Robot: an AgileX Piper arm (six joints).
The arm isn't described. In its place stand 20 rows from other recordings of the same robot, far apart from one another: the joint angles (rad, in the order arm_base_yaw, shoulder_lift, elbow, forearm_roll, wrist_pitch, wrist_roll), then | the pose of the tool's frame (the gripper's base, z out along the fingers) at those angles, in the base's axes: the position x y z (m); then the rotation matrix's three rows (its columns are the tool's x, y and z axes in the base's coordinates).
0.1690, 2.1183, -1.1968, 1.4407, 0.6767, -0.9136 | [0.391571, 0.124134, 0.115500], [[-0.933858, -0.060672, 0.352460], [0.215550, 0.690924, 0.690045], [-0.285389, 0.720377, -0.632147]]
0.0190, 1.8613, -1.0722, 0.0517, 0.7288, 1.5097 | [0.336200, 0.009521, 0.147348], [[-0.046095, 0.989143, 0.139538], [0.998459, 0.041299, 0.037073], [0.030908, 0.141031, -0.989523]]
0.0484, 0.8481, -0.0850, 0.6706, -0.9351, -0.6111 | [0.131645, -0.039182, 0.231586], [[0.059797, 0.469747, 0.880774], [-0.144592, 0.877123, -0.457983], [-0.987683, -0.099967, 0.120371]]
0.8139, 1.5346, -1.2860, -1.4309, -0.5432, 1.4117 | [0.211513, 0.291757, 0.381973], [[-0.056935, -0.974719, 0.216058], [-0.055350, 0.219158, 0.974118], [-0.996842, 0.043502, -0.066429]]
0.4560, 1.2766, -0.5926, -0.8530, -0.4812, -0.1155 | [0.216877, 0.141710, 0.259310], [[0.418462, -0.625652, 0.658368], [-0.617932, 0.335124, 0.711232], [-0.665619, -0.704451, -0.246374]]
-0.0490, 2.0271, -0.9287, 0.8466, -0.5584, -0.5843 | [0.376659, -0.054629, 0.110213], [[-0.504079, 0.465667, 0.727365], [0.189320, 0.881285, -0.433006], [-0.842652, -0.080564, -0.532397]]
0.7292, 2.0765, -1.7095, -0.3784, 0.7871, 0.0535 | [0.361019, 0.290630, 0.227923], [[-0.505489, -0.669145, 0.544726], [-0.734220, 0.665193, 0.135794], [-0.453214, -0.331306, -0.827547]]
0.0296, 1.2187, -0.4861, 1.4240, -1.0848, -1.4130 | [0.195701, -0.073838, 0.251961], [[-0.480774, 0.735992, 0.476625], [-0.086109, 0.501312, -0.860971], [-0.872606, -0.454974, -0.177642]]
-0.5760, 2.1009, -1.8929, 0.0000, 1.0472, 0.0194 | [0.388587, -0.252374, 0.255009], [[-0.760817, 0.559538, 0.328746], [0.517256, 0.828770, -0.213510], [-0.391922, 0.007604, -0.919967]]
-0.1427, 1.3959, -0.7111, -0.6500, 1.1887, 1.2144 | [0.189491, -0.078851, 0.210240], [[-0.543557, 0.818472, -0.186144], [0.752277, 0.376655, -0.540565], [-0.372325, -0.433860, -0.820451]]
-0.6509, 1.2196, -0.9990, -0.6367, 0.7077, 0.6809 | [0.179769, -0.181129, 0.333547], [[-0.394115, 0.865332, 0.309635], [0.495159, 0.483749, -0.721668], [-0.774268, -0.131102, -0.619129]]
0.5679, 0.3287, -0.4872, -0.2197, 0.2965, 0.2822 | [0.065317, 0.034800, 0.329027], [[-0.071701, -0.479234, 0.874754], [0.039177, 0.874981, 0.482570], [-0.996656, 0.068871, -0.043962]]
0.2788, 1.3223, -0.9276, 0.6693, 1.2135, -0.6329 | [0.200519, 0.112418, 0.277925], [[-0.783793, -0.618731, -0.053291], [-0.524880, 0.614145, 0.589345], [-0.331917, 0.489896, -0.806122]]
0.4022, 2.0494, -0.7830, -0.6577, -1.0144, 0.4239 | [0.308389, 0.182519, 0.111428], [[-0.278281, -0.784716, 0.553878], [-0.084421, 0.594407, 0.799721], [-0.956783, 0.175788, -0.231658]]
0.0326, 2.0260, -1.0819, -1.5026, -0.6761, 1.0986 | [0.386997, 0.069462, 0.133434], [[-0.493622, -0.695342, 0.522338], [-0.309529, 0.701751, 0.641667], [-0.812729, 0.155063, -0.561628]]
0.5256, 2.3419, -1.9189, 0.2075, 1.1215, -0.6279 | [0.406204, 0.255129, 0.147984], [[-0.475787, -0.879499, 0.010372], [-0.856800, 0.466108, 0.220539], [-0.198799, 0.096043, -0.975323]]
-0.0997, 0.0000, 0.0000, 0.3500, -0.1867, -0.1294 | [0.052337, -0.011056, 0.228950], [[0.286805, 0.101643, 0.952582], [0.185279, 0.969696, -0.159254], [-0.939901, 0.222168, 0.259281]]
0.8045, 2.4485, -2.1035, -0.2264, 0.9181, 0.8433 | [0.376087, 0.367336, 0.148842], [[-0.912522, -0.090639, 0.398858], [-0.029321, 0.987125, 0.157238], [-0.407975, 0.131789, -0.903431]]
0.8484, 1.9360, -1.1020, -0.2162, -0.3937, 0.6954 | [0.272550, 0.320579, 0.186723], [[-0.585224, -0.591507, 0.554646], [0.052363, 0.655016, 0.753798], [-0.809179, 0.470184, -0.352359]]
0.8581, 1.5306, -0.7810, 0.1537, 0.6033, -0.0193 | [0.168074, 0.206567, 0.183530], [[-0.701784, -0.699790, 0.133388], [-0.648435, 0.705023, 0.287183], [-0.295009, 0.115047, -0.948543]]
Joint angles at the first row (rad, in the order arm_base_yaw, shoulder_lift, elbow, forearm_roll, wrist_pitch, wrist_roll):
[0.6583 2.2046 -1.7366 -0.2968 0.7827 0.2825]
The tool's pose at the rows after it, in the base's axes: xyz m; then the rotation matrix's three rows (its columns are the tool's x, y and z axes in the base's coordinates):
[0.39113, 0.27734, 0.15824], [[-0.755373, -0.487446, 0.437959], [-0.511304, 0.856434, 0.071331], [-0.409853, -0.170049, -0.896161]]
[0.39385, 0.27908, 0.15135], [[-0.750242, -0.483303, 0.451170], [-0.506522, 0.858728, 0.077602], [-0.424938, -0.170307, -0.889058]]
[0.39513, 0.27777, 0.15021], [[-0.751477, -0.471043, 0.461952], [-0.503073, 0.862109, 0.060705], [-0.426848, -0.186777, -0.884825]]
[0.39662, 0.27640, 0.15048], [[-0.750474, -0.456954, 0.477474], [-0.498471, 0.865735, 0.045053], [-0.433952, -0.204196, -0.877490]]
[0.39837, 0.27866, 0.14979], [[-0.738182, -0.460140, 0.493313], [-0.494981, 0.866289, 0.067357], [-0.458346, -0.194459, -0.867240]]
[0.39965, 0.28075, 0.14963], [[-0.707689, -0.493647, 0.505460], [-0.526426, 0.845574, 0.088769], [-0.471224, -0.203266, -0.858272]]
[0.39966, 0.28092, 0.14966], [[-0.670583, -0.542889, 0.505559], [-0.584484, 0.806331, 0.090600], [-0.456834, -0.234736, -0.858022]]
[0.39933, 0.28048, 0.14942], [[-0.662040, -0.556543, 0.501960], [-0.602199, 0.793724, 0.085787], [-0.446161, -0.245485, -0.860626]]
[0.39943, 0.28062, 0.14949], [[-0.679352, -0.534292, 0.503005], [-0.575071, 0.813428, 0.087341], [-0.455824, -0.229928, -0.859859]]
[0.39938, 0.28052, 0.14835], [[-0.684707, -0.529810, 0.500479], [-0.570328, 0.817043, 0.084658], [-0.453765, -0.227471, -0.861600]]
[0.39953, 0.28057, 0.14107], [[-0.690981, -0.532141, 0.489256], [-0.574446, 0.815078, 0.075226], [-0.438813, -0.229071, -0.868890]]
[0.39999, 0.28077, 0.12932], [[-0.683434, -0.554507, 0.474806], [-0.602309, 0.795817, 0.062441], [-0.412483, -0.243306, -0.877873]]
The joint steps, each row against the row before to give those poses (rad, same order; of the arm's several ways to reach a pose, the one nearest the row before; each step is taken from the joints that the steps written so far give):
[-0.0015 0.0342 0.0000 -0.0114 -0.0137 0.0000]
[0.0000 0.0170 0.0000 -0.0155 -0.0309 0.0191]
[0.0000 0.0034 0.0000 -0.0307 0.0018 0.0274]
[0.0000 0.0009 0.0000 -0.0348 0.0001 0.0308]
[0.0000 0.0036 0.0000 -0.0021 -0.0326 0.0047]
[0.0000 0.0022 0.0001 0.0022 -0.0281 -0.0400]
[0.0000 0.0000 -0.0001 0.0016 -0.0015 -0.0717]
[0.0000 0.0000 0.0001 0.0005 0.0065 -0.0218]
[0.0000 0.0000 -0.0001 0.0000 -0.0020 0.0335]
[0.0000 0.0022 0.0000 0.0000 0.0020 0.0068]
[0.0000 0.0148 0.0001 0.0000 0.0021 0.0001]
[0.0000 0.0243 -0.0001 -0.0031 -0.0019 -0.0245]

